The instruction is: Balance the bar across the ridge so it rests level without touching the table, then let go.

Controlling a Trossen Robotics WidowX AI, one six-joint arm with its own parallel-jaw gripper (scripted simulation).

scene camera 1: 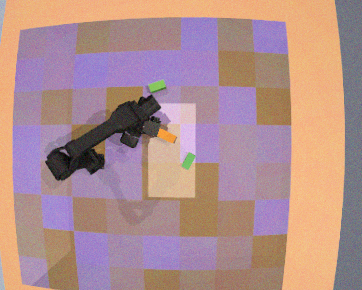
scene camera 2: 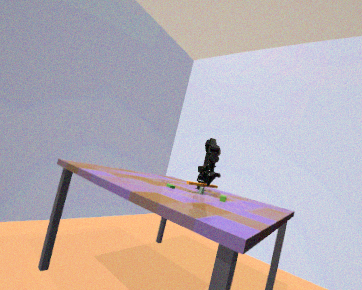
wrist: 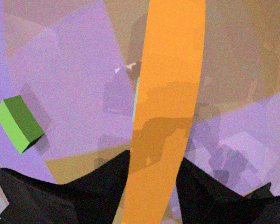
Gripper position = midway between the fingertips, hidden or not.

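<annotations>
Gripper, mine, at (wrist: pixel 154 159), carrying an orange bar (wrist: pixel 171 61).
</annotations>
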